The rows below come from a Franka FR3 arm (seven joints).
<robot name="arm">
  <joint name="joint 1" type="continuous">
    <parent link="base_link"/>
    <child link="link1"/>
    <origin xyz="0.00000 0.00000 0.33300"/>
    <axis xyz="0 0 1"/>
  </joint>
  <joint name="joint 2" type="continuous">
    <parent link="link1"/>
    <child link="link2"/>
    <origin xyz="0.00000 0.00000 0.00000"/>
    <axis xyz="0 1 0"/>
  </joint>
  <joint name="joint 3" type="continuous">
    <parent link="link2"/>
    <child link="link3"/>
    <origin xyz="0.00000 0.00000 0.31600"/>
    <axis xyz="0 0 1"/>
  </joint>
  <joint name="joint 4" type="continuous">
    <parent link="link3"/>
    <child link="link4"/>
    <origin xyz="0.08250 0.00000 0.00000"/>
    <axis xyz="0 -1 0"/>
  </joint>
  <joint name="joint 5" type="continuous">
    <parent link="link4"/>
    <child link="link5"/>
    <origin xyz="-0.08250 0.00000 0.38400"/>
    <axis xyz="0 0 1"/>
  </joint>
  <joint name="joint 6" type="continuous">
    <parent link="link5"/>
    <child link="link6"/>
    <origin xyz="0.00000 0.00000 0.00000"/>
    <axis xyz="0 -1 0"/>
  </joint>
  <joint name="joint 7" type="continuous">
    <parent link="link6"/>
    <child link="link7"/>
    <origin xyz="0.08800 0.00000 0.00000"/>
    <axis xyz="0 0 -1"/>
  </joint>
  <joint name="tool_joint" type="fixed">
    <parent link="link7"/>
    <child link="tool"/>
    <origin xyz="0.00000 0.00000 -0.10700" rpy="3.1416 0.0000 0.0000"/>
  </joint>
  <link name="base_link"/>
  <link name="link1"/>
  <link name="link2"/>
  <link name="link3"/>
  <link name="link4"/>
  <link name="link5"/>
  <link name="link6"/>
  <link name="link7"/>
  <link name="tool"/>
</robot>
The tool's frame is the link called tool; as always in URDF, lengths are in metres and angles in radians. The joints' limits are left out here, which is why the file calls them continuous.
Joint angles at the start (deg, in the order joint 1, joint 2, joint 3, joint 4, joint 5, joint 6, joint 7):
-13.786 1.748 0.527 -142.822 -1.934 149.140 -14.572
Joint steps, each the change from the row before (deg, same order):
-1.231 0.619 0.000 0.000 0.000 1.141 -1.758
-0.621 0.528 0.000 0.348 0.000 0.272 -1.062
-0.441 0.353 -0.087 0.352 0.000 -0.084 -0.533
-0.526 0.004 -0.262 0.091 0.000 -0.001 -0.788
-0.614 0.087 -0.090 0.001 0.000 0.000 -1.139
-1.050 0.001 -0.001 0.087 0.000 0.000 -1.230
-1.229 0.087 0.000 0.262 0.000 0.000 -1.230
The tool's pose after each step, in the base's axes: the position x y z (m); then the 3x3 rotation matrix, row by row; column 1 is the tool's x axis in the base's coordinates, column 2 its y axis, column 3 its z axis. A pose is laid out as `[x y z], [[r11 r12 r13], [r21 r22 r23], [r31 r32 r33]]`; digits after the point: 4 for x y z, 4 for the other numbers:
[0.4645 -0.1192 0.2784], [[0.9949 0.0589 0.0821], [0.0621 -0.9973 -0.0381], [0.0796 0.0430 -0.9959]]
[0.4653 -0.1248 0.2767], [[0.9943 0.0665 0.0832], [0.0699 -0.9968 -0.0392], [0.0804 0.0448 -0.9958]]
[0.4658 -0.1296 0.2760], [[0.9945 0.0666 0.0814], [0.0700 -0.9968 -0.0396], [0.0785 0.0451 -0.9959]]
[0.4646 -0.1361 0.2765], [[0.9944 0.0665 0.0822], [0.0701 -0.9967 -0.0414], [0.0792 0.0469 -0.9958]]
[0.4628 -0.1418 0.2758], [[0.9940 0.0741 0.0803], [0.0777 -0.9961 -0.0421], [0.0769 0.0480 -0.9959]]
[0.4606 -0.1504 0.2764], [[0.9937 0.0771 0.0809], [0.0808 -0.9958 -0.0440], [0.0772 0.0503 -0.9958]]
[0.4588 -0.1608 0.2774], [[0.9936 0.0769 0.0828], [0.0810 -0.9956 -0.0467], [0.0789 0.0531 -0.9955]]

